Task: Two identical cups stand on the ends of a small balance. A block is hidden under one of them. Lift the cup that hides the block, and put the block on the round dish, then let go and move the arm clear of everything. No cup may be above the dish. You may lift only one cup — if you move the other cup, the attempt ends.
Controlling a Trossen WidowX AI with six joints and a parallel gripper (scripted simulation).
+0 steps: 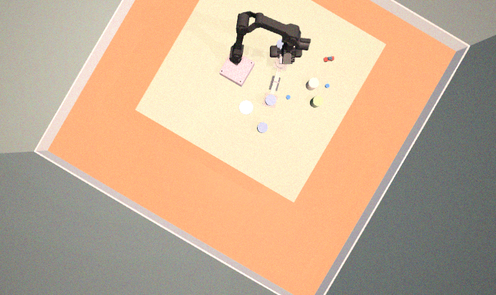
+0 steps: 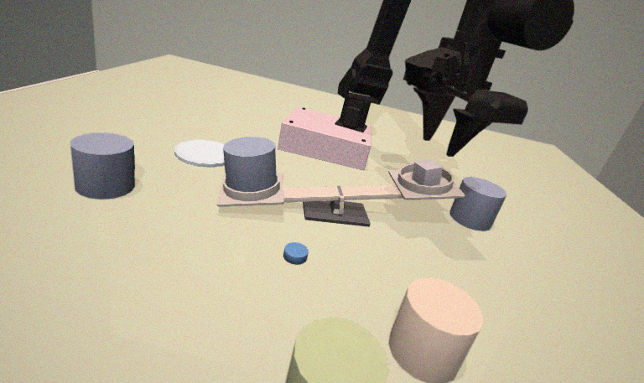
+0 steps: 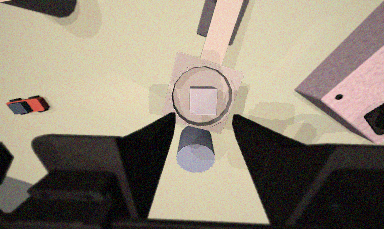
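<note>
My gripper tip is 40 mm above the grey block. The rest, counted from my gripper tip: green cylinder 370 mm ahead, 90 mm below, 50 mm to the right; red toy car 250 mm ahead, 240 mm to the left, 120 mm below; peach cylinder 250 mm ahead, 90 mm below, 10 mm to the left.
</note>
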